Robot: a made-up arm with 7 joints. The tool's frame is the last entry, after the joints. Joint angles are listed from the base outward.
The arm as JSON. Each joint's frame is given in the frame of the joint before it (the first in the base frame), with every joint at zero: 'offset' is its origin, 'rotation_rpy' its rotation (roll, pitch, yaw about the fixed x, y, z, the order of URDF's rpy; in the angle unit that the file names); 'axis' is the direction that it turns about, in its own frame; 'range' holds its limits. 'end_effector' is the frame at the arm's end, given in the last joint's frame.
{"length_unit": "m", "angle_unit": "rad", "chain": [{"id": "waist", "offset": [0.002, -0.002, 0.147], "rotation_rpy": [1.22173, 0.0, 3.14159], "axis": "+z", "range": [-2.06, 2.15]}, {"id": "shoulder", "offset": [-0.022, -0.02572, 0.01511], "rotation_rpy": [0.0, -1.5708, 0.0], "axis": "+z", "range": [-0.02, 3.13]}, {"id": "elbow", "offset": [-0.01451, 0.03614, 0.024], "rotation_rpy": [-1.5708, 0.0, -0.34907], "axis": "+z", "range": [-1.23, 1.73]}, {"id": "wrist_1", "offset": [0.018, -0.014, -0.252], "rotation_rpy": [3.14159, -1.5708, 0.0], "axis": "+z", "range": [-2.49, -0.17]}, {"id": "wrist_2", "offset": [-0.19, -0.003, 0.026], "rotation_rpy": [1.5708, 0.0, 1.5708], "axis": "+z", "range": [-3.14, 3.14]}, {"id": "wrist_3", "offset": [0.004, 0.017, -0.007], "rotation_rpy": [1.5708, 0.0, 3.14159], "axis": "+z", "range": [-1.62, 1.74]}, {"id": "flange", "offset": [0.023, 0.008, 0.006], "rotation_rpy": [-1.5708, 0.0, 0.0], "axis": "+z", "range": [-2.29, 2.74]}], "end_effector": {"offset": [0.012, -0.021, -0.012], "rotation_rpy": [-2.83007, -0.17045, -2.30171]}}
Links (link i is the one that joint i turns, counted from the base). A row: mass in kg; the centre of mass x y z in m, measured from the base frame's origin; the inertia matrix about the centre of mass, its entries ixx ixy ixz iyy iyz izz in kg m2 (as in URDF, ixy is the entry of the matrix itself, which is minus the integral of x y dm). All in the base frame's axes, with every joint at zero. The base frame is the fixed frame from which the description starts. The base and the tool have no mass.
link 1: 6.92; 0.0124 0.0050 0.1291; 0.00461 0 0 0.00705 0.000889 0.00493
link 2: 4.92; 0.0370 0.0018 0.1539; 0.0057 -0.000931 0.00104 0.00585 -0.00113 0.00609
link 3: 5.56; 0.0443 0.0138 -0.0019; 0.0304 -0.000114 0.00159 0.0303 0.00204 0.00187
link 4: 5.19; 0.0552 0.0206 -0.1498; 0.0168 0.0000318 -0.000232 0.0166 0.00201 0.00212
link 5: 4.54; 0.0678 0.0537 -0.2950; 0.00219 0 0 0.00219 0 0.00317
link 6: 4.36; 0.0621 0.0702 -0.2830; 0.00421 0 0 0.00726 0 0.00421
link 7: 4.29; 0.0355 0.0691 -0.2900; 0.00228 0 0 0.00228 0 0.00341
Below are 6 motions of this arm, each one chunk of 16 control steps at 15 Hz.
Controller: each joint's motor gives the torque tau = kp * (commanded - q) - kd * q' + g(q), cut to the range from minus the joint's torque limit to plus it. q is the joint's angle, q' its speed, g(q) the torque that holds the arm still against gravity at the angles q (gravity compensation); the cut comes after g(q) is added. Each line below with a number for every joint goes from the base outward.
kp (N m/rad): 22 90 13 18 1 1.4 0.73
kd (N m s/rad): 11 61 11 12 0.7 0.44 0.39
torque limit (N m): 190 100 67 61 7.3 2.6 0.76
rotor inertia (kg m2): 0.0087 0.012 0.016 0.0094 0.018 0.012 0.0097
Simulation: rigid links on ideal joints. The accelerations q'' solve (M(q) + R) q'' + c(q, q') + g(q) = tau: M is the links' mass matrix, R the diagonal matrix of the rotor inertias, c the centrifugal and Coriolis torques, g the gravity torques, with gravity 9.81 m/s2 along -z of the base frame. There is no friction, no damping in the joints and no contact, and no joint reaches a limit. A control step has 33 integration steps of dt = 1/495 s. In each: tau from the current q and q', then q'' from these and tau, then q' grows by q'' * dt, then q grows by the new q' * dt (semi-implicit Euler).
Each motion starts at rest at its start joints. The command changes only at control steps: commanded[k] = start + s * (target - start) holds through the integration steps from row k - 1 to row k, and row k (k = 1, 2, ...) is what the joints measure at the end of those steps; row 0 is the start. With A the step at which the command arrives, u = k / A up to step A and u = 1 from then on. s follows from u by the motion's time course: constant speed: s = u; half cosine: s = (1 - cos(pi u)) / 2; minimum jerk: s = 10 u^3 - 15 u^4 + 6 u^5; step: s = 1 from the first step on.
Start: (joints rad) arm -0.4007 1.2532 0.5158 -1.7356 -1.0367 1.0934 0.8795
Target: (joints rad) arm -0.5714 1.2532 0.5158 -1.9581 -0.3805 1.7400 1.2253
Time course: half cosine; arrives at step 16
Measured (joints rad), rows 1 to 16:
1: -0.4008 1.2532 0.5158 -1.7357 -1.0364 1.0939 0.8797
2: -0.4011 1.2531 0.5157 -1.7361 -1.0349 1.0965 0.8807
3: -0.4020 1.2530 0.5155 -1.7373 -1.0314 1.1030 0.8832
4: -0.4037 1.2529 0.5152 -1.7394 -1.0249 1.1150 0.8877
5: -0.4064 1.2527 0.5148 -1.7427 -1.0149 1.1335 0.8947
6: -0.4105 1.2525 0.5143 -1.7474 -1.0010 1.1591 0.9042
7: -0.4159 1.2522 0.5138 -1.7536 -0.9829 1.1916 0.9166
8: -0.4228 1.2520 0.5133 -1.7612 -0.9606 1.2305 0.9316
9: -0.4310 1.2519 0.5128 -1.7703 -0.9345 1.2748 0.9490
10: -0.4404 1.2517 0.5123 -1.7807 -0.9048 1.3234 0.9684
11: -0.4509 1.2517 0.5119 -1.7921 -0.8724 1.3745 0.9893
12: -0.4620 1.2517 0.5117 -1.8043 -0.8379 1.4266 1.0112
13: -0.4736 1.2517 0.5116 -1.8169 -0.8023 1.4778 1.0334
14: -0.4852 1.2519 0.5116 -1.8297 -0.7666 1.5264 1.0551
15: -0.4965 1.2521 0.5118 -1.8421 -0.7319 1.5704 1.0757
16: -0.5071 1.2523 0.5122 -1.8538 -0.6992 1.6085 1.0944

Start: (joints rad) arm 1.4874 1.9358 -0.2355 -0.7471 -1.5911 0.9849 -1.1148
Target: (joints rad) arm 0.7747 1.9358 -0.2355 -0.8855 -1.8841 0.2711 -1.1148
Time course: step
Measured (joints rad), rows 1 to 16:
1: 1.4323 1.9266 -0.2566 -0.7523 -1.6459 0.9247 -1.1176
2: 1.3672 1.9223 -0.2680 -0.7658 -1.7065 0.8174 -1.1222
3: 1.3015 1.9208 -0.2727 -0.7797 -1.7457 0.7096 -1.1249
4: 1.2383 1.9211 -0.2731 -0.7926 -1.7680 0.6151 -1.1257
5: 1.1793 1.9223 -0.2706 -0.8043 -1.7794 0.5367 -1.1250
6: 1.1254 1.9241 -0.2666 -0.8145 -1.7843 0.4737 -1.1233
7: 1.0769 1.9261 -0.2618 -0.8235 -1.7857 0.4240 -1.1211
8: 1.0339 1.9282 -0.2566 -0.8312 -1.7853 0.3853 -1.1187
9: 0.9960 1.9301 -0.2516 -0.8378 -1.7845 0.3556 -1.1165
10: 0.9630 1.9319 -0.2469 -0.8434 -1.7838 0.3331 -1.1144
11: 0.9344 1.9335 -0.2426 -0.8483 -1.7837 0.3161 -1.1127
12: 0.9097 1.9349 -0.2388 -0.8524 -1.7844 0.3034 -1.1114
13: 0.8886 1.9361 -0.2356 -0.8561 -1.7858 0.2940 -1.1103
14: 0.8706 1.9370 -0.2329 -0.8592 -1.7880 0.2870 -1.1095
15: 0.8553 1.9377 -0.2307 -0.8620 -1.7908 0.2820 -1.1090
16: 0.8423 1.9383 -0.2290 -0.8644 -1.7942 0.2784 -1.1088

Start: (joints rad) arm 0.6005 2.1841 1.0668 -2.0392 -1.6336 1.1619 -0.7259
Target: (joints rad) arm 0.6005 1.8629 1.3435 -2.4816 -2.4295 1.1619 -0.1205
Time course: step
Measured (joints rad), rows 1 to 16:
1: 0.5981 2.1575 1.0804 -2.0659 -1.6808 1.1570 -0.6876
2: 0.5981 2.1293 1.1007 -2.1036 -1.7498 1.1558 -0.6227
3: 0.5986 2.1039 1.1197 -2.1405 -1.8139 1.1567 -0.5603
4: 0.5991 2.0810 1.1374 -2.1745 -1.8713 1.1581 -0.5048
5: 0.5996 2.0603 1.1536 -2.2053 -1.9229 1.1593 -0.4561
6: 0.5999 2.0416 1.1686 -2.2330 -1.9695 1.1602 -0.4135
7: 0.6002 2.0246 1.1824 -2.2580 -2.0116 1.1607 -0.3764
8: 0.6005 2.0093 1.1951 -2.2805 -2.0498 1.1611 -0.3440
9: 0.6006 1.9954 1.2068 -2.3007 -2.0844 1.1612 -0.3157
10: 0.6008 1.9828 1.2176 -2.3189 -2.1158 1.1613 -0.2910
11: 0.6009 1.9714 1.2275 -2.3353 -2.1443 1.1613 -0.2695
12: 0.6009 1.9611 1.2367 -2.3500 -2.1702 1.1613 -0.2506
13: 0.6010 1.9518 1.2451 -2.3633 -2.1938 1.1613 -0.2342
14: 0.6010 1.9434 1.2528 -2.3752 -2.2152 1.1612 -0.2199
15: 0.6010 1.9358 1.2600 -2.3859 -2.2346 1.1612 -0.2074
16: 0.6010 1.9288 1.2666 -2.3955 -2.2523 1.1611 -0.1964

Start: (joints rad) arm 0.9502 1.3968 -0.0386 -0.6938 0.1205 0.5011 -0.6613
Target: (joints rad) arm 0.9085 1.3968 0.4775 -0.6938 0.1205 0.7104 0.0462
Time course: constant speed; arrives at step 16
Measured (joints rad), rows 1 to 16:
1: 0.9502 1.3965 -0.0369 -0.6940 0.1198 0.5023 -0.6584
2: 0.9501 1.3962 -0.0330 -0.6943 0.1188 0.5057 -0.6508
3: 0.9498 1.3958 -0.0271 -0.6945 0.1178 0.5111 -0.6388
4: 0.9492 1.3955 -0.0191 -0.6947 0.1170 0.5182 -0.6227
5: 0.9483 1.3952 -0.0093 -0.6948 0.1163 0.5266 -0.6031
6: 0.9472 1.3950 0.0023 -0.6949 0.1157 0.5362 -0.5804
7: 0.9458 1.3949 0.0156 -0.6950 0.1153 0.5466 -0.5550
8: 0.9441 1.3948 0.0303 -0.6951 0.1149 0.5576 -0.5272
9: 0.9422 1.3947 0.0465 -0.6952 0.1146 0.5691 -0.4973
10: 0.9402 1.3947 0.0639 -0.6952 0.1143 0.5810 -0.4656
11: 0.9379 1.3947 0.0825 -0.6953 0.1140 0.5932 -0.4323
12: 0.9355 1.3947 0.1022 -0.6954 0.1138 0.6057 -0.3976
13: 0.9330 1.3948 0.1229 -0.6956 0.1135 0.6183 -0.3617
14: 0.9304 1.3949 0.1445 -0.6957 0.1133 0.6310 -0.3248
15: 0.9278 1.3950 0.1670 -0.6958 0.1130 0.6438 -0.2870
16: 0.9251 1.3952 0.1902 -0.6959 0.1128 0.6568 -0.2483

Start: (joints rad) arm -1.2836 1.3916 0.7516 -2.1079 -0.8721 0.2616 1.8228
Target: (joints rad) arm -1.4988 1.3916 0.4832 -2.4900 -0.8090 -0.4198 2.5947
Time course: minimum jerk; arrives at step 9
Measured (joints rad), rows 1 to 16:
1: -1.2838 1.3916 0.7514 -2.1081 -0.8720 0.2609 1.8234
2: -1.2852 1.3914 0.7502 -2.1098 -0.8711 0.2561 1.8276
3: -1.2892 1.3910 0.7467 -2.1149 -0.8687 0.2404 1.8407
4: -1.2971 1.3905 0.7397 -2.1252 -0.8646 0.2078 1.8672
5: -1.3095 1.3899 0.7290 -2.1417 -0.8590 0.1553 1.9092
6: -1.3257 1.3896 0.7149 -2.1639 -0.8523 0.0851 1.9648
7: -1.3444 1.3895 0.6987 -2.1899 -0.8456 0.0039 2.0291
8: -1.3636 1.3897 0.6821 -2.2173 -0.8398 -0.0786 2.0952
9: -1.3815 1.3901 0.6664 -2.2438 -0.8354 -0.1536 2.1571
10: -1.3974 1.3905 0.6520 -2.2684 -0.8324 -0.2161 2.2120
11: -1.4113 1.3909 0.6388 -2.2907 -0.8303 -0.2659 2.2601
12: -1.4233 1.3912 0.6268 -2.3110 -0.8288 -0.3043 2.3021
13: -1.4336 1.3915 0.6157 -2.3292 -0.8277 -0.3337 2.3388
14: -1.4425 1.3916 0.6056 -2.3456 -0.8268 -0.3559 2.3709
15: -1.4501 1.3918 0.5962 -2.3603 -0.8260 -0.3726 2.3989
16: -1.4567 1.3919 0.5876 -2.3735 -0.8253 -0.3852 2.4235

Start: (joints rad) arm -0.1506 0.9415 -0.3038 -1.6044 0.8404 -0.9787 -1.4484
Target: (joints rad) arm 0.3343 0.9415 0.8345 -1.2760 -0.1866 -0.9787 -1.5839
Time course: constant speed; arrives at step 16
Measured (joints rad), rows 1 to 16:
1: -0.1495 0.9410 -0.3010 -1.6041 0.8377 -0.9792 -1.4487
2: -0.1463 0.9403 -0.2937 -1.6028 0.8296 -0.9805 -1.4499
3: -0.1406 0.9396 -0.2817 -1.6000 0.8158 -0.9823 -1.4519
4: -0.1323 0.9391 -0.2649 -1.5956 0.7967 -0.9843 -1.4548
5: -0.1215 0.9387 -0.2438 -1.5896 0.7728 -0.9862 -1.4584
6: -0.1082 0.9384 -0.2187 -1.5820 0.7447 -0.9879 -1.4626
7: -0.0926 0.9383 -0.1899 -1.5729 0.7130 -0.9894 -1.4673
8: -0.0749 0.9381 -0.1577 -1.5624 0.6782 -0.9906 -1.4724
9: -0.0553 0.9381 -0.1225 -1.5507 0.6407 -0.9916 -1.4780
10: -0.0340 0.9381 -0.0845 -1.5379 0.6009 -0.9924 -1.4839
11: -0.0112 0.9381 -0.0440 -1.5240 0.5591 -0.9930 -1.4900
12: 0.0129 0.9382 -0.0011 -1.5091 0.5154 -0.9933 -1.4965
13: 0.0382 0.9383 0.0439 -1.4934 0.4701 -0.9936 -1.5031
14: 0.0645 0.9384 0.0910 -1.4770 0.4234 -0.9936 -1.5100
15: 0.0917 0.9385 0.1399 -1.4599 0.3754 -0.9936 -1.5171
16: 0.1195 0.9386 0.1905 -1.4422 0.3262 -0.9934 -1.5243

